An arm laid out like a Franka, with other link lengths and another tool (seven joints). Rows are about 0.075 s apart.
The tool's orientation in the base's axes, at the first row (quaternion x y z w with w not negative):
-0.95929, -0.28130, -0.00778, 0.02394
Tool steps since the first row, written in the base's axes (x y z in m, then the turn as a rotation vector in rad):
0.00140, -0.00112, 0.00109, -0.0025, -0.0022, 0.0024
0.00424, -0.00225, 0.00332, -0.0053, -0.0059, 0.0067
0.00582, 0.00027, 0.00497, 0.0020, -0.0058, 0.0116
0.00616, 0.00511, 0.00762, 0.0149, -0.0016, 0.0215
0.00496, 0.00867, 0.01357, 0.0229, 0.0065, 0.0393
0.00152, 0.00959, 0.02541, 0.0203, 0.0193, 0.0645
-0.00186, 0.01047, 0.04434, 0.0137, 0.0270, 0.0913
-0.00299, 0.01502, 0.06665, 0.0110, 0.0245, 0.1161
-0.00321, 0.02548, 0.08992, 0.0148, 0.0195, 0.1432
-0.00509, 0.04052, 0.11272, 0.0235, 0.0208, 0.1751
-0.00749, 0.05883, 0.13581, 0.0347, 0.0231, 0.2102
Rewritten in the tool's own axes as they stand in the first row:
0.00061, 0.00165, -0.00114, -0.0032, 0.0004, -0.0025
0.00245, 0.00404, -0.00342, -0.0075, 0.0018, -0.0070
0.00518, 0.00271, -0.00494, -0.0011, 0.0055, -0.0119
0.00816, -0.00129, -0.00734, 0.0123, 0.0085, -0.0215
0.00924, -0.00517, -0.01311, 0.0239, 0.0053, -0.0389
0.00717, -0.00830, -0.02489, 0.0293, -0.0079, -0.0634
0.00534, -0.01165, -0.04376, 0.0287, -0.0191, -0.0898
0.00748, -0.01701, -0.06581, 0.0258, -0.0195, -0.1147
0.01359, -0.02689, -0.08853, 0.0270, -0.0143, -0.1420
0.02077, -0.04149, -0.11055, 0.0360, -0.0121, -0.1738
0.02928, -0.05914, -0.13269, 0.0476, -0.0094, -0.2087

